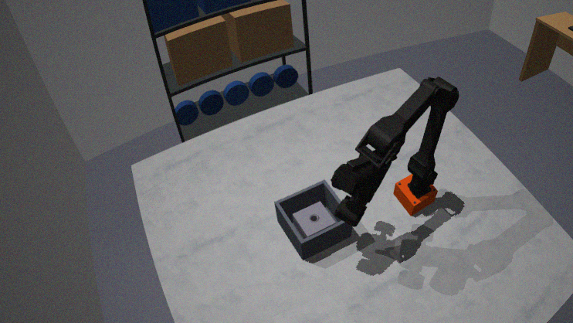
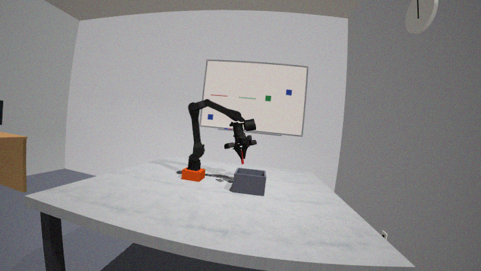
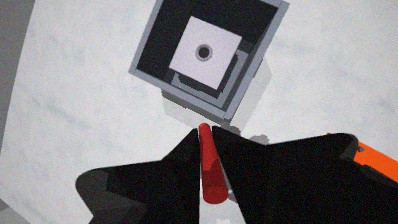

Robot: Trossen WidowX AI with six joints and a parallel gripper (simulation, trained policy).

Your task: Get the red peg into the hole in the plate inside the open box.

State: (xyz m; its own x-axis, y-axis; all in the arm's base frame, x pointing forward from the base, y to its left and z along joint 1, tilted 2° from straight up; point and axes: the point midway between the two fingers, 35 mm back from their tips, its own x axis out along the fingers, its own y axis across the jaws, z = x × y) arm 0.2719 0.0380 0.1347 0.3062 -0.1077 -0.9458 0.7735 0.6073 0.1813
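Right now the light grey plate is 60 mm ahead of my gripper tip, 90 mm to the right of it and 100 mm below it. From my gripper tip the other things lie so: red peg (10 mm behind, 10 mm to the left, 10 mm above); then dark grey box (60 mm ahead, 90 mm to the right, 120 mm below).
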